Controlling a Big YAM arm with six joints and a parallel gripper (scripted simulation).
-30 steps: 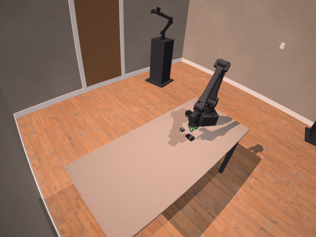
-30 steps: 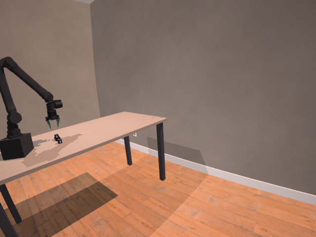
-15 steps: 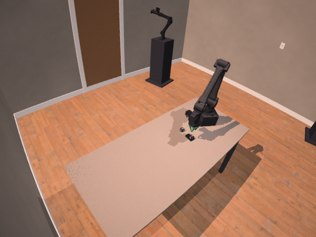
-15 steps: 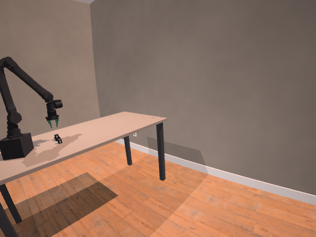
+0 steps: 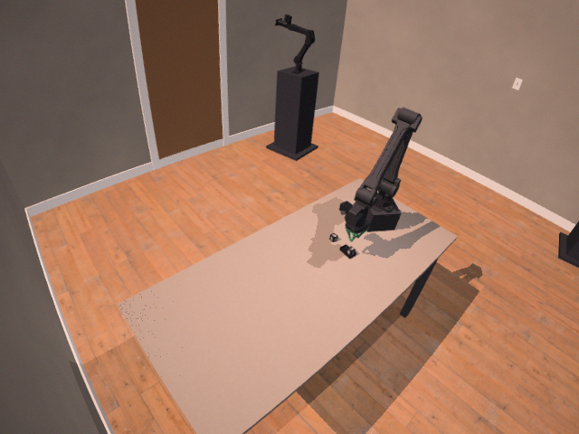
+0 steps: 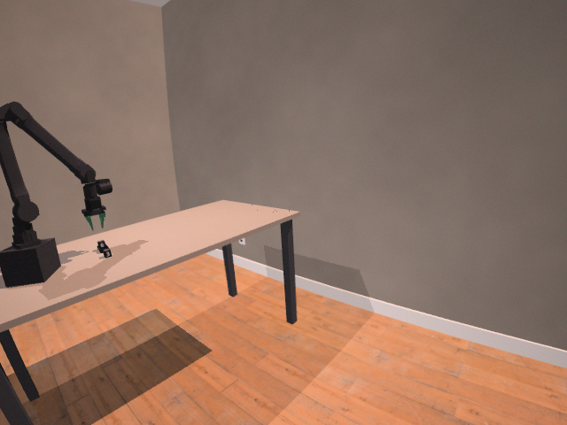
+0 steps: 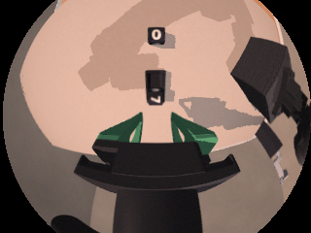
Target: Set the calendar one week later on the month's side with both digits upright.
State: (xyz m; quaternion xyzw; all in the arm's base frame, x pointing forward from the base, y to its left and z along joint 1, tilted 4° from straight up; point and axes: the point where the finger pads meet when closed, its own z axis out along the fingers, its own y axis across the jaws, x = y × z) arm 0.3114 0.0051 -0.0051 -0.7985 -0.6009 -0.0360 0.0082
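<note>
Now: hand 100 mm above the dark calendar tray and 10 mm to the left of it.
</note>
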